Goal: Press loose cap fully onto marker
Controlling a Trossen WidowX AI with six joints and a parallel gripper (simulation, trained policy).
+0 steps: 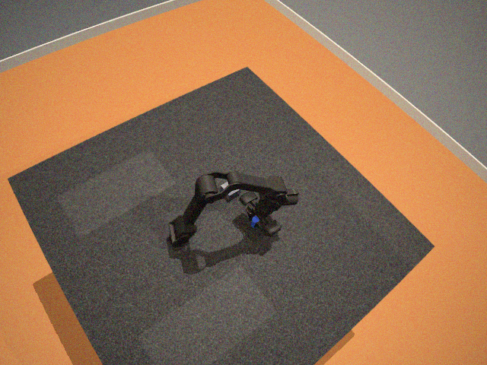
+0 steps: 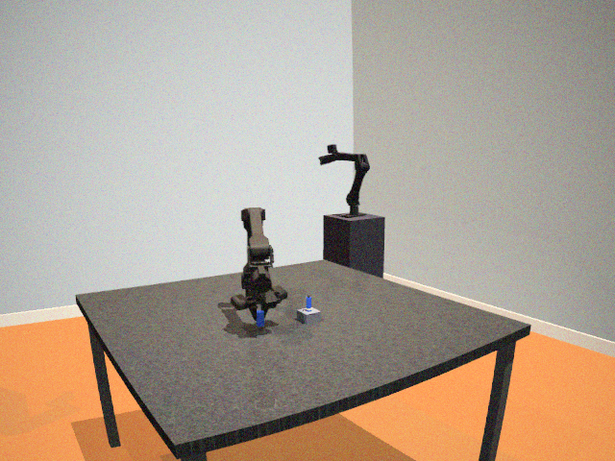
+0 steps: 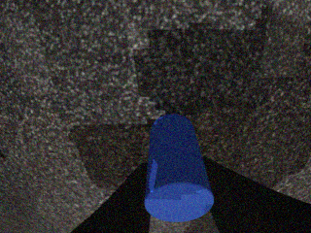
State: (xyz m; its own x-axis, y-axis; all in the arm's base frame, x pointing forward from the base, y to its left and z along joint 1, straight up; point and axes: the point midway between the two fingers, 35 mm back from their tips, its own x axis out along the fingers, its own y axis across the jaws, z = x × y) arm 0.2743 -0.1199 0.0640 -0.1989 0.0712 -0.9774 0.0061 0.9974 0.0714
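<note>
Now: gripper tip 180 mm to the right of the blue marker, 40 mm below it and 30 mm short of it. Also, from my gripper tip: blue cap: 10 mm ahead, 10 mm above; grey holder block: 180 mm to the left, 30 mm ahead, 10 mm below.
</note>
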